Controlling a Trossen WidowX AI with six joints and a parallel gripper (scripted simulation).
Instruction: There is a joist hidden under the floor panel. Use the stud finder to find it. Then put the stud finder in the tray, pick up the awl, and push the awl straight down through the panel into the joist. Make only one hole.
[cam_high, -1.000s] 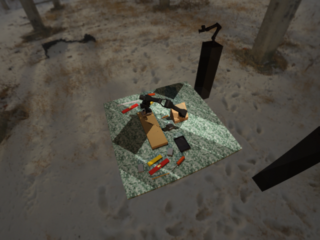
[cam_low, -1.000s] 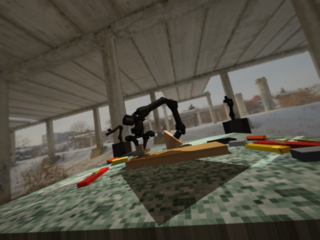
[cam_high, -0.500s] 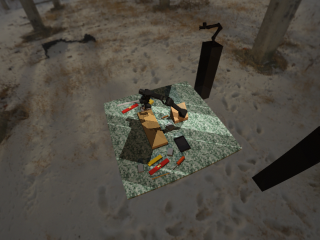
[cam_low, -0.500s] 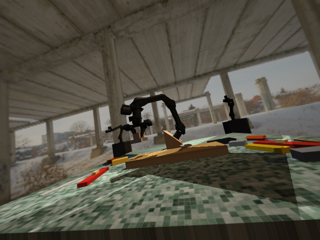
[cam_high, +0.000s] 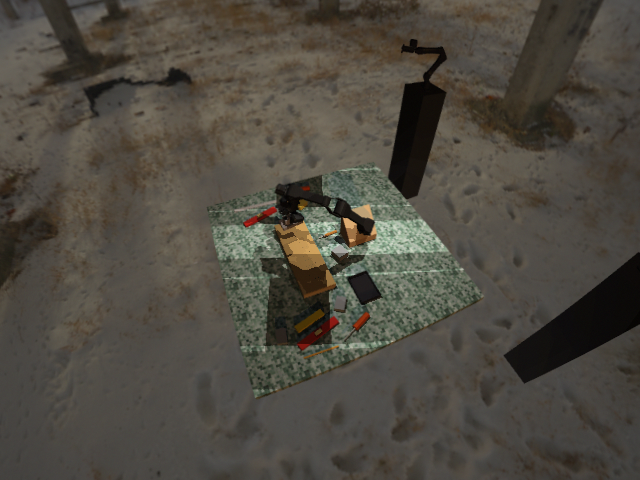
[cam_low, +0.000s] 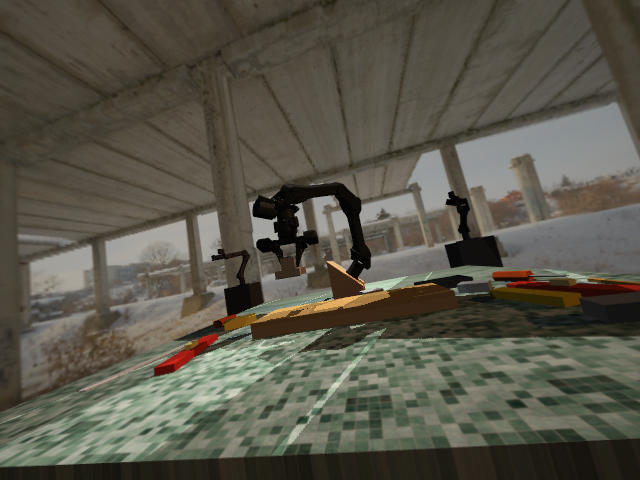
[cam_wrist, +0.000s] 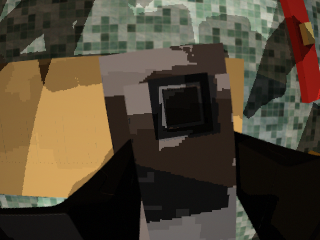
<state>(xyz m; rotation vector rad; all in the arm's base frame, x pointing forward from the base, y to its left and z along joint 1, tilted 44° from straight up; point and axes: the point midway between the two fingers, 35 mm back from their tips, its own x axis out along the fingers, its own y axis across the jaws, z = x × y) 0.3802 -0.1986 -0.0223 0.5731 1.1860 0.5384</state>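
Now: gripper tip 47 cm to the right of the black tray, 23 cm past it and 16 cm above it. From my gripper tip the other things lie so: yellow block 27 cm to the right, 15 cm below, 15 cm behind; then stud finder 2 cm above, 1 cm ahead; then orange-handled awl 20 cm behind, 16 cm below, 6 cm to the left.
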